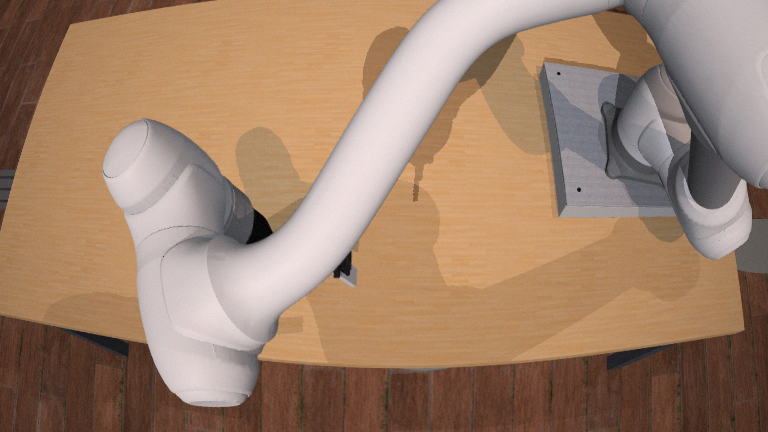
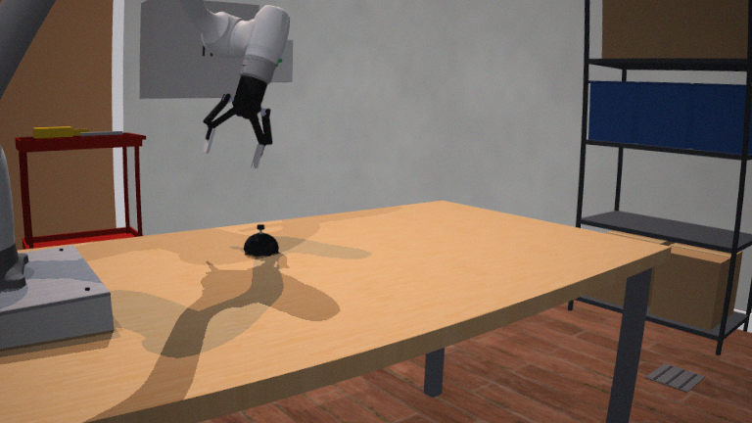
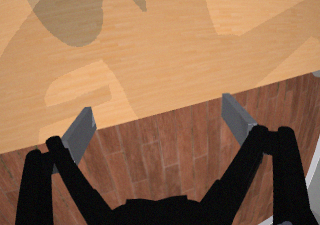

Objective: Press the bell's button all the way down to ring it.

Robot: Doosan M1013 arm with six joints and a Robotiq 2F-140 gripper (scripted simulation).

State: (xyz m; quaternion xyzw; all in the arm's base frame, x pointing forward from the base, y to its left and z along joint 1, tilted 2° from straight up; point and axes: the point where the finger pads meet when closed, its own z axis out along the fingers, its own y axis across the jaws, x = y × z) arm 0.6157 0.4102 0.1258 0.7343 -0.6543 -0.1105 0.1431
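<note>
Now: hand 21 cm to the left of the bell button, 15 cm above it and 1 cm short of it. From my hand the other things lie so: bell (21 cm to the right, 17 cm below, 1 cm ahead).
</note>
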